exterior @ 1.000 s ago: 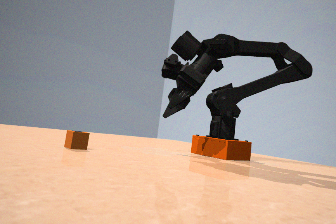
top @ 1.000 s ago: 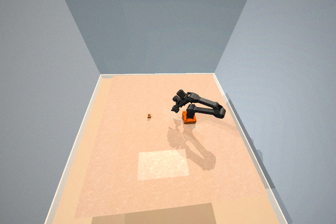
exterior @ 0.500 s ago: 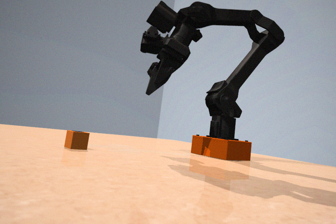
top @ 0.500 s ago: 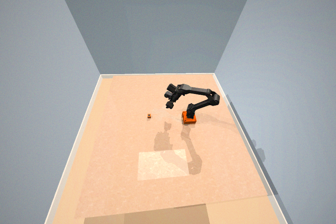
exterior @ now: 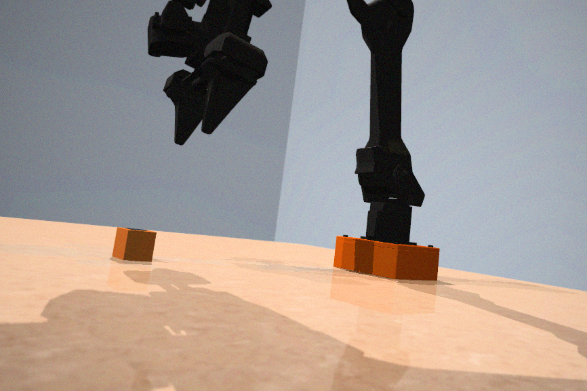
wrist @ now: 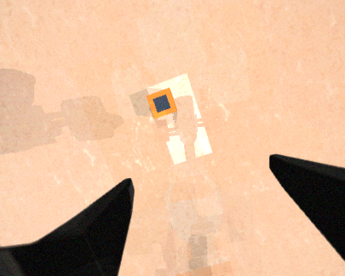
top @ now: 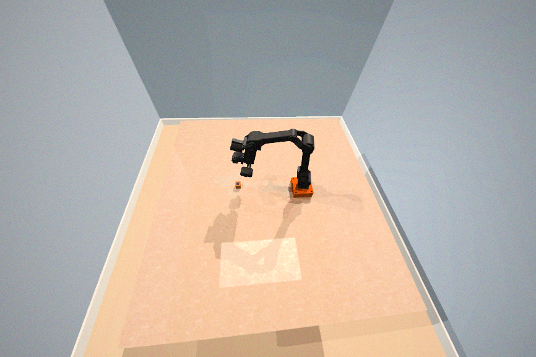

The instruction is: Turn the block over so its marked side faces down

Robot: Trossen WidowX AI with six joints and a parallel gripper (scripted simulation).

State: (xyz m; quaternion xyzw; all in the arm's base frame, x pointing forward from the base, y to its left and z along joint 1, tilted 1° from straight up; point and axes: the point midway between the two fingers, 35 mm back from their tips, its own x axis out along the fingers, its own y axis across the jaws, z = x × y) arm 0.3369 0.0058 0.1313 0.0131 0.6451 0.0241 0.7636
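Right now my gripper tip is 120 mm above the block, 50 mm short of it and 30 mm to the right of it.
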